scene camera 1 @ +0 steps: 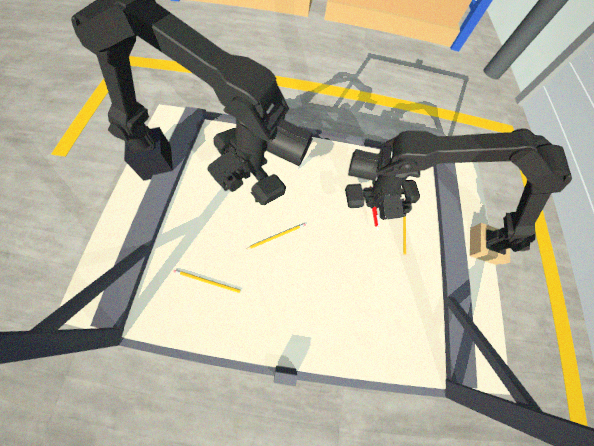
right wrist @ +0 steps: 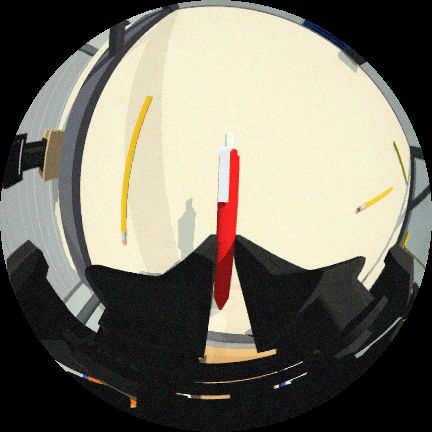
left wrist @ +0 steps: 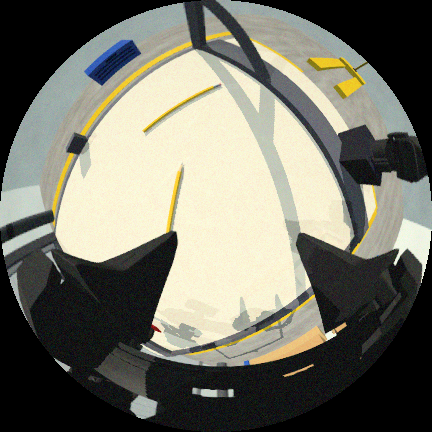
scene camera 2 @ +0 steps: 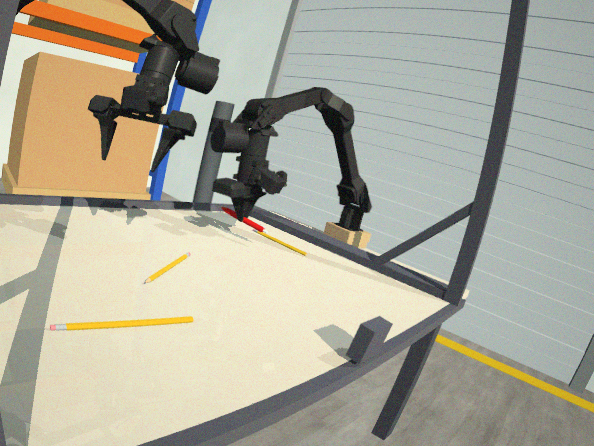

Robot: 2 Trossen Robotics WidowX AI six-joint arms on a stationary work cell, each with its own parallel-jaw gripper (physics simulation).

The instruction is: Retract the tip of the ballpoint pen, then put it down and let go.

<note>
My left gripper (scene camera 2: 127, 165) is open, with nothing in its grasp. I also see my right gripper (scene camera 2: 242, 220), a tan block (right wrist: 54, 136) and a dark frame (scene camera 1: 113, 309).
My left gripper shows as well in scene camera 1 (scene camera 1: 246, 187) and in the left wrist view (left wrist: 240, 238). My right gripper shows as well in scene camera 1 (scene camera 1: 373, 207) and in the right wrist view (right wrist: 224, 240). The dark frame is seen too in the right wrist view (right wrist: 78, 120), in the left wrist view (left wrist: 315, 122) and in scene camera 2 (scene camera 2: 255, 417).
</note>
